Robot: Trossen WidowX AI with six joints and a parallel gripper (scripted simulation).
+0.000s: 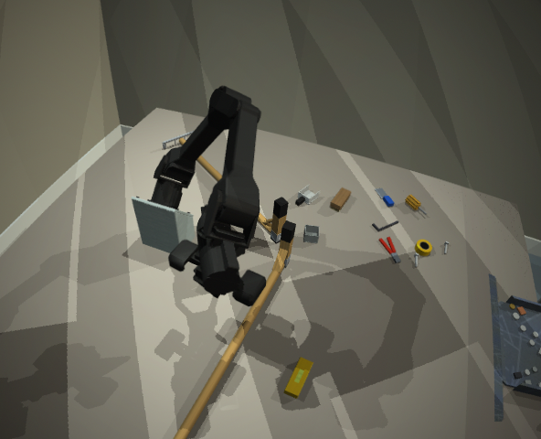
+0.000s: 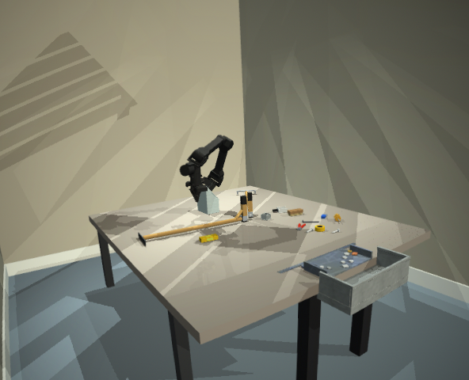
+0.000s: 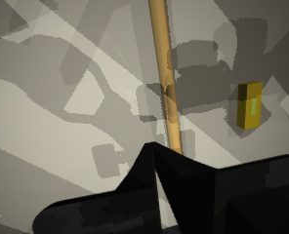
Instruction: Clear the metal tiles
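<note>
The long scraper lies 80 mm below my gripper tip, 50 mm ahead of it and 40 mm to the right of it. Round my gripper tip: small grey box: 360 mm to the left, 130 mm below, 120 mm ahead; yellow spirit level: 220 mm ahead, 130 mm below, 60 mm to the right; rake: 470 mm to the left, 200 mm behind, 80 mm below.
</note>
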